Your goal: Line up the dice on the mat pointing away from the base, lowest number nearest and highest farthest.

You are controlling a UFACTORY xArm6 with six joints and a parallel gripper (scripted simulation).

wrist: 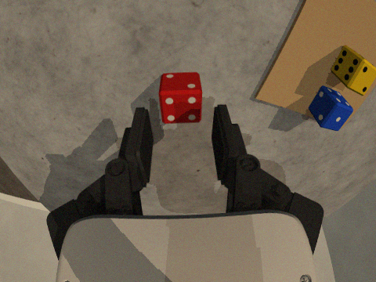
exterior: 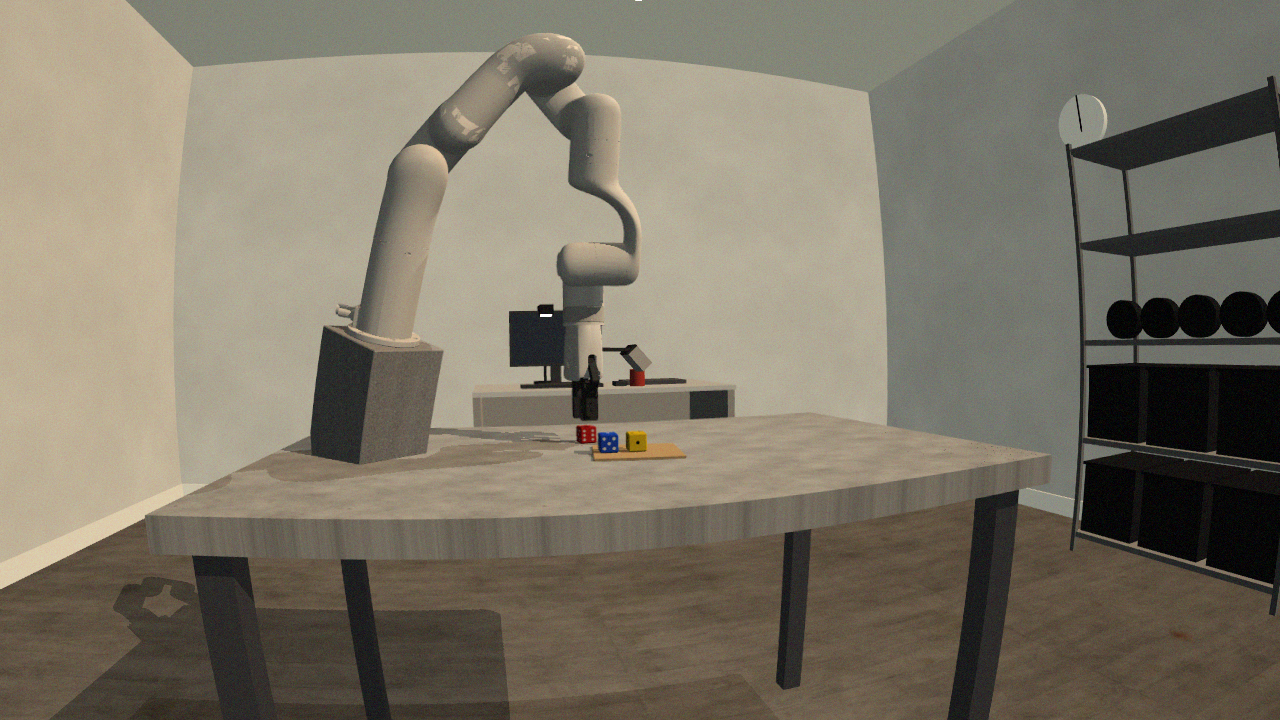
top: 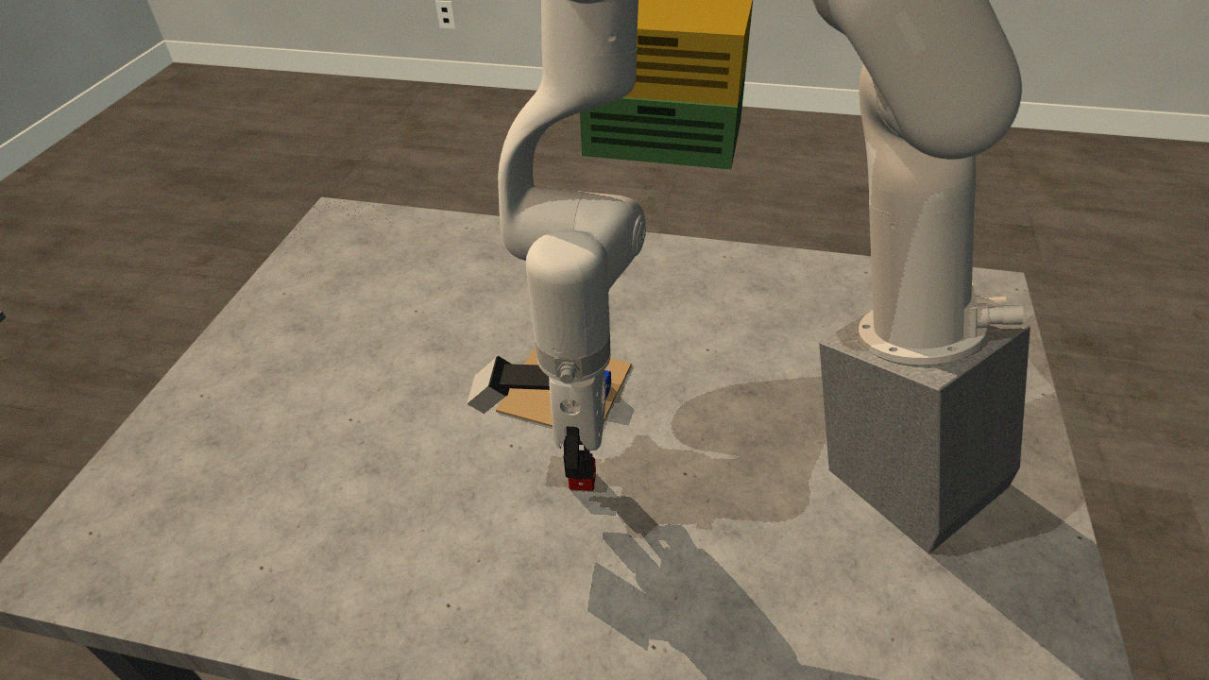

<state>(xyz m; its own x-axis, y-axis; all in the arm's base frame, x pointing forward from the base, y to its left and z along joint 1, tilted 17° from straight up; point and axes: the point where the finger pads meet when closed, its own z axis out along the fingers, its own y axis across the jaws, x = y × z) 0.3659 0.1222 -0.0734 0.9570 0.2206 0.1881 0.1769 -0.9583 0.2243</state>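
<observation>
Right now my hand is 50 mm above the red die. Round my hand: yellow die (70 mm ahead, 140 mm to the right, 40 mm below); blue die (20 mm ahead, 140 mm to the right, 40 mm below); mat (70 mm ahead, 140 mm to the right, 60 mm below).
</observation>
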